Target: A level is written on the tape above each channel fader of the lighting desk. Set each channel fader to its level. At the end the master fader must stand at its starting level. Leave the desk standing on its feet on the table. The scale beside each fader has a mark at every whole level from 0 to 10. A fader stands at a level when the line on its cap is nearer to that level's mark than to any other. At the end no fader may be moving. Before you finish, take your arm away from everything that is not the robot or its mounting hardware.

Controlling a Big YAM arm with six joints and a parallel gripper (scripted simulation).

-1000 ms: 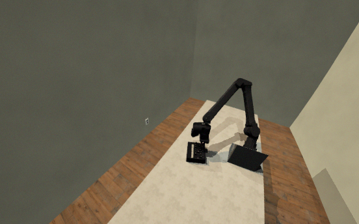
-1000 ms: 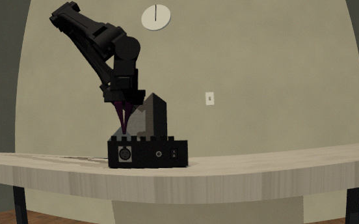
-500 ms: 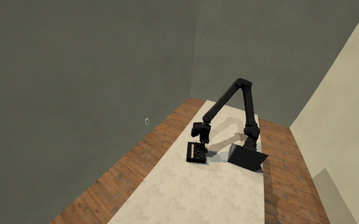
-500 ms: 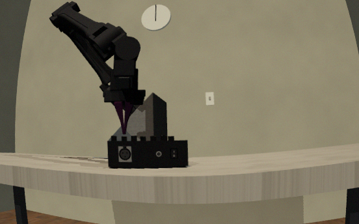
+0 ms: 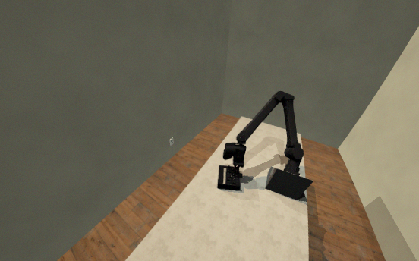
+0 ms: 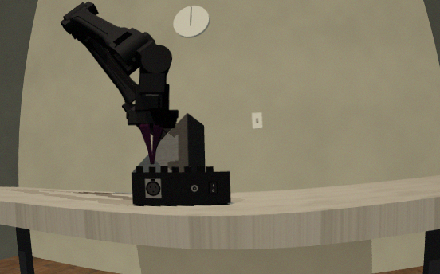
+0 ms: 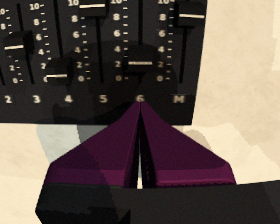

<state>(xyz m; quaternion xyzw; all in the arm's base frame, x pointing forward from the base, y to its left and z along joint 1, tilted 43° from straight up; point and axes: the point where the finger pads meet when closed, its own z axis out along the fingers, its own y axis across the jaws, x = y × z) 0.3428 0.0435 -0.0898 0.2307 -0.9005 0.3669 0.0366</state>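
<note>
Now: the channel 6 fader 2 cm below my hand, 2 cm ahead of it and 1 cm to the left of it. Round my hand: master fader 6 cm ahead, 2 cm below; channel 5 fader 4 cm to the left, 4 cm ahead, 2 cm below; channel 4 fader 5 cm to the left, 2 cm below.
</note>
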